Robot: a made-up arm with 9 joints. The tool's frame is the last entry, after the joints.
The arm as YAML. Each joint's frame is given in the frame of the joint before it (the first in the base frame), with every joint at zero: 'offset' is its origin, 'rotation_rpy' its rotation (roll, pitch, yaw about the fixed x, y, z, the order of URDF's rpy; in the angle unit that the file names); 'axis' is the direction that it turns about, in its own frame. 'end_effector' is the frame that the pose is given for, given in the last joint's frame.
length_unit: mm
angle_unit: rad
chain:
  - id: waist
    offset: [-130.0, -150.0, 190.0]
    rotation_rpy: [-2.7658, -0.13, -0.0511]
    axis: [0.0, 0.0, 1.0]
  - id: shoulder
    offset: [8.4, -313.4, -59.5]
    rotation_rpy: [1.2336, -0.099, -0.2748]
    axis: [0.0, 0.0, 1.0]
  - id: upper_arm
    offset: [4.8, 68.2, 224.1]
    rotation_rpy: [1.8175, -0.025, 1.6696]
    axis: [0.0, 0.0, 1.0]
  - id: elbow
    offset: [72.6, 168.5, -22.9]
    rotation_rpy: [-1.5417, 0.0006, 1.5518]
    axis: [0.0, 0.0, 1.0]
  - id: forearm
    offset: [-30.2, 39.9, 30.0]
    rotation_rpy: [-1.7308, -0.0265, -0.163]
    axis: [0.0, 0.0, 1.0]
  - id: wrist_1
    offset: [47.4, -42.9, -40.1]
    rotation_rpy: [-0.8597, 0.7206, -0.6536]
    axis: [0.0, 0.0, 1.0]
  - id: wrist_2
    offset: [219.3, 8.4, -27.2]
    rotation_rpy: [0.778, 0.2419, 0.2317]
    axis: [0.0, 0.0, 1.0]
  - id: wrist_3
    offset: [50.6, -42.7, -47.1]
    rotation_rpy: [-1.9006, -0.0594, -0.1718]
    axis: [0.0, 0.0, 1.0]
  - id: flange
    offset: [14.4, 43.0, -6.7]
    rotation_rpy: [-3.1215, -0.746, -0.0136]
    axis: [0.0, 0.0, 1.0]
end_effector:
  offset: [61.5, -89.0, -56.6]
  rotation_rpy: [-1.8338, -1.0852, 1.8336]
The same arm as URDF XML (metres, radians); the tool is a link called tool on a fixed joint. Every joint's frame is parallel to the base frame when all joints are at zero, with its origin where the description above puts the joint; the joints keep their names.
<robot name="arm">
<joint name="waist" type="continuous"><parent link="base_link"/><child link="link1"/><origin xyz="-0.13 -0.15 0.19" rpy="0 0 0"/><axis xyz="0.139194 0.360384 -0.92236"/></joint>
<joint name="shoulder" type="continuous"><parent link="link1"/><child link="link2"/><origin xyz="0 0.27 0.17" rpy="0 0 0"/><axis xyz="-0.238911 0.970946 -0.013601"/></joint>
<joint name="upper_arm" type="continuous"><parent link="link2"/><child link="link3"/><origin xyz="-0.04 0.22 -0.07" rpy="0 0 0"/><axis xyz="0.999564 -0.0051 0.029099"/></joint>
<joint name="elbow" type="continuous"><parent link="link3"/><child link="link4"/><origin xyz="-0.02 0.17 -0.07" rpy="0 0 0"/><axis xyz="0 0 1"/></joint>
<joint name="forearm" type="continuous"><parent link="link4"/><child link="link5"/><origin xyz="-0.04 -0.03 0.03" rpy="0 0 0"/><axis xyz="-0.972725 0.168704 -0.159204"/></joint>
<joint name="wrist_1" type="continuous"><parent link="link5"/><child link="link6"/><origin xyz="0.04 0.04 0.05" rpy="0 0 0"/><axis xyz="-0.288489 0.873568 -0.391986"/></joint>
<joint name="wrist_2" type="continuous"><parent link="link6"/><child link="link7"/><origin xyz="0.16 0.08 0.13" rpy="0 0 0"/><axis xyz="-0.423101 0.822502 0.380101"/></joint>
<joint name="wrist_3" type="continuous"><parent link="link7"/><child link="link8"/><origin xyz="0.05 -0.05 0.04" rpy="0 0 0"/><axis xyz="0.574988 0.261094 -0.775383"/></joint>
<joint name="flange" type="continuous"><parent link="link8"/><child link="link9"/><origin xyz="0.02 -0.04 0.01" rpy="0 0 0"/><axis xyz="0.097904 -0.082804 0.991745"/></joint>
<joint name="tool_joint" type="fixed"><parent link="link9"/><child link="tool"/><origin xyz="0.08 -0.06 -0.07" rpy="-1.7313 -1.2068 2.0582"/></joint>
<link name="base_link"/>
<link name="link1"/>
<link name="link2"/>
<link name="link3"/>
<link name="link4"/>
<link name="link5"/>
<link name="link6"/>
<link name="link7"/>
<link name="link8"/>
<link name="link9"/>
<link name="tool"/>
</robot>

